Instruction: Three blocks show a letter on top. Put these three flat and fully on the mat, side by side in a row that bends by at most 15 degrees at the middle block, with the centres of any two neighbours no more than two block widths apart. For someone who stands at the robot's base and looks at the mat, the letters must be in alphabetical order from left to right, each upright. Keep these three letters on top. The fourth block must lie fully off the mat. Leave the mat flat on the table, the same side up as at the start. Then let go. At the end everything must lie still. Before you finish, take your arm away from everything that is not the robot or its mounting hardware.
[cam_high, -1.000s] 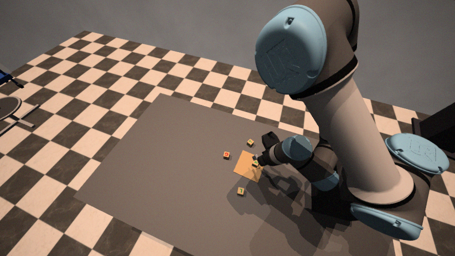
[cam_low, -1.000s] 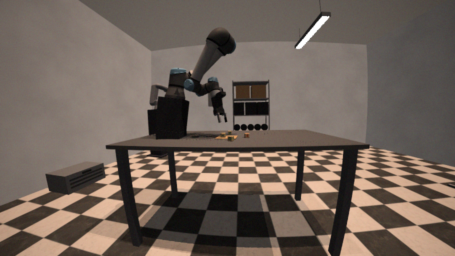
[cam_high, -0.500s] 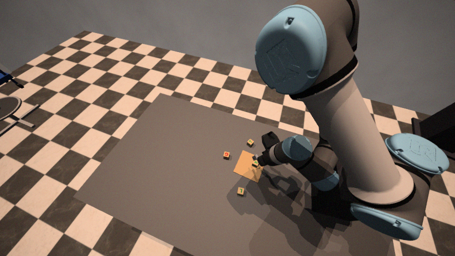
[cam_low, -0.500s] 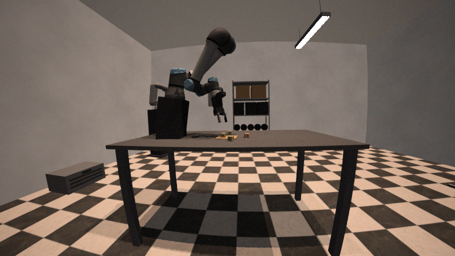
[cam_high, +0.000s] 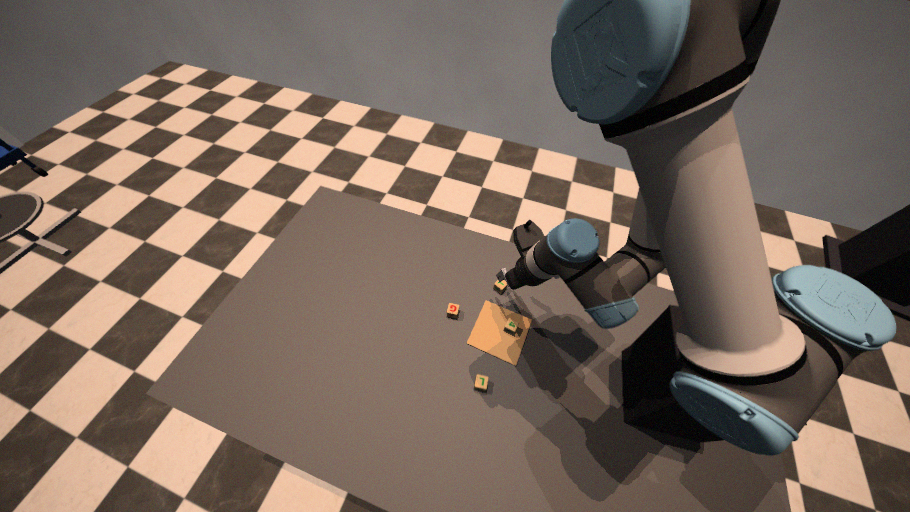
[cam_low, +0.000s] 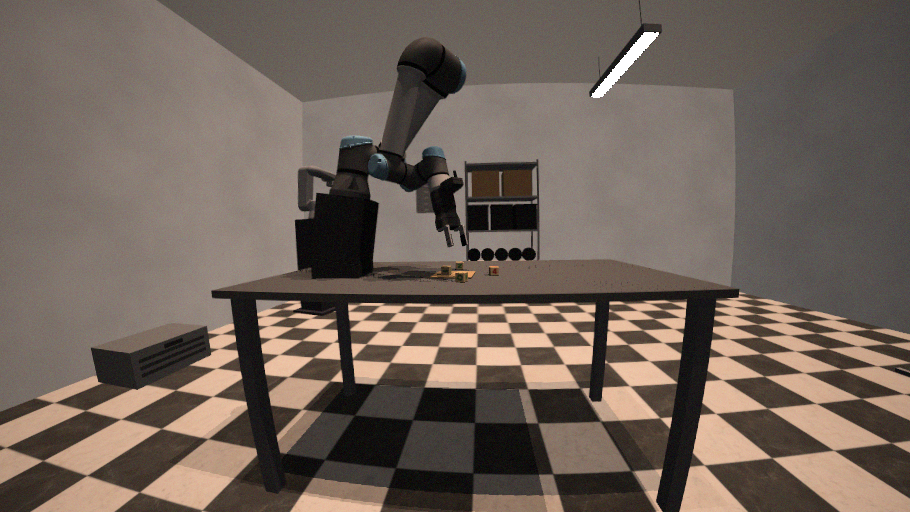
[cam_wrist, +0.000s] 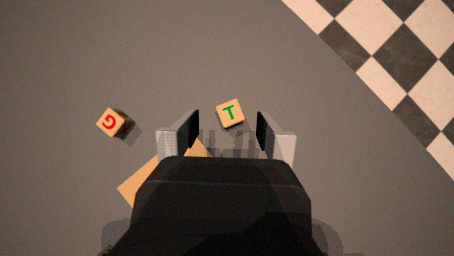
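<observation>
Now: hand 12 cm above the orange mat, 11 cm to the right of it and 4 cm past it.
</observation>
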